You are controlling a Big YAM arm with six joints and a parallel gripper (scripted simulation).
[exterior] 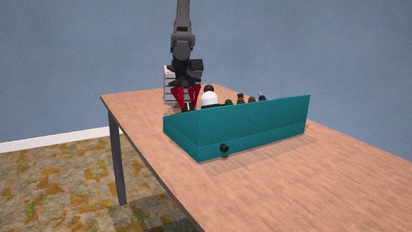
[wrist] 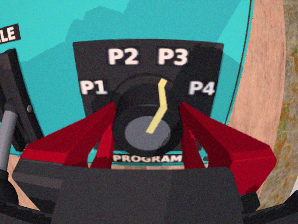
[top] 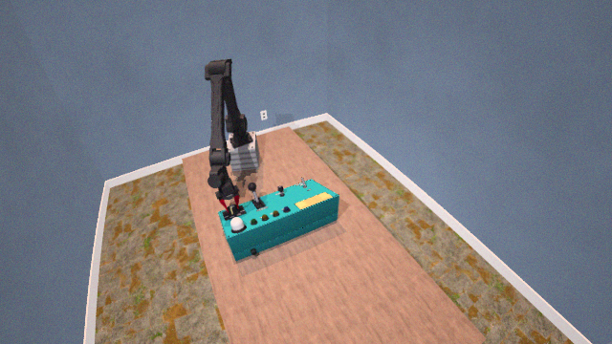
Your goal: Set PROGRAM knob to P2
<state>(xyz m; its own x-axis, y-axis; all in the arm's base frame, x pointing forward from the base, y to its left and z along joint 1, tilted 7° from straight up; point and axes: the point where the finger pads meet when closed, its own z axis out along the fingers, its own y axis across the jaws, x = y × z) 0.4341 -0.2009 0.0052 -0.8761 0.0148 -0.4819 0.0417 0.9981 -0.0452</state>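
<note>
The black-ball lever lies 12 cm to the left of my hand, 2 cm behind it and 1 cm above it. From my hand the other things lie so: teal console 18 cm to the left, 4 cm ahead, 2 cm below; then mode knob 24 cm to the left, 1 cm ahead; then toggle 36 cm to the left, 1 cm below, 1 cm ahead.
</note>
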